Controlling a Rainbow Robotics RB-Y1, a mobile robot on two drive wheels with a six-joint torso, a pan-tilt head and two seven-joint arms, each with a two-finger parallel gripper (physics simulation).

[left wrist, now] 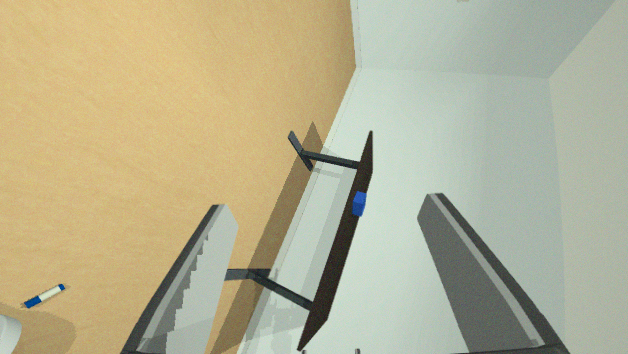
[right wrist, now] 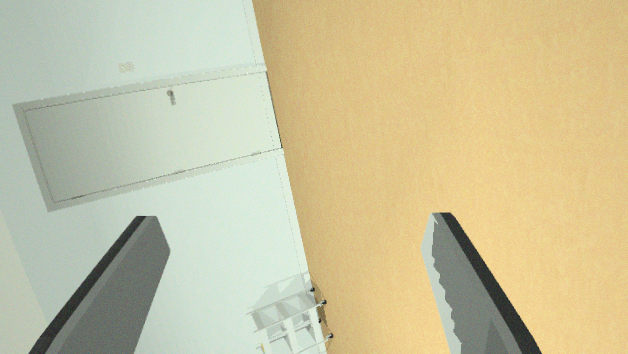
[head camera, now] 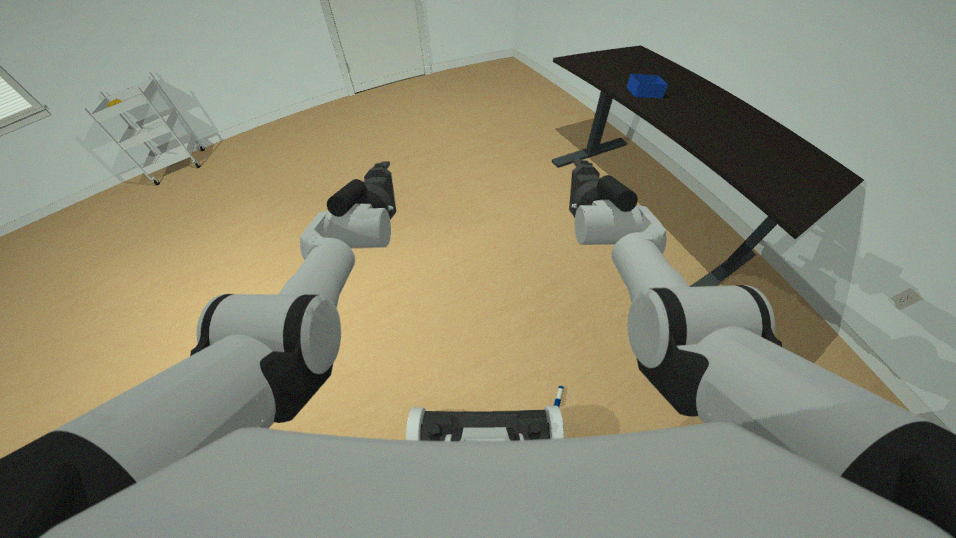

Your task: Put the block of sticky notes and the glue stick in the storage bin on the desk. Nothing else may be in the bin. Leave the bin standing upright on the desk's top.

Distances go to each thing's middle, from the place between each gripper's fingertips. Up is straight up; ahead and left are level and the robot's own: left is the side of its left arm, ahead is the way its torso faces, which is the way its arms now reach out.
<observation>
The blue storage bin (head camera: 647,86) lies 97 cm ahead of my right hand, 62 cm to the right of it and 17 cm below it.
The blue storage bin lies 1060 mm to the right of my left hand, 970 mm ahead of it and 170 mm below it.
</observation>
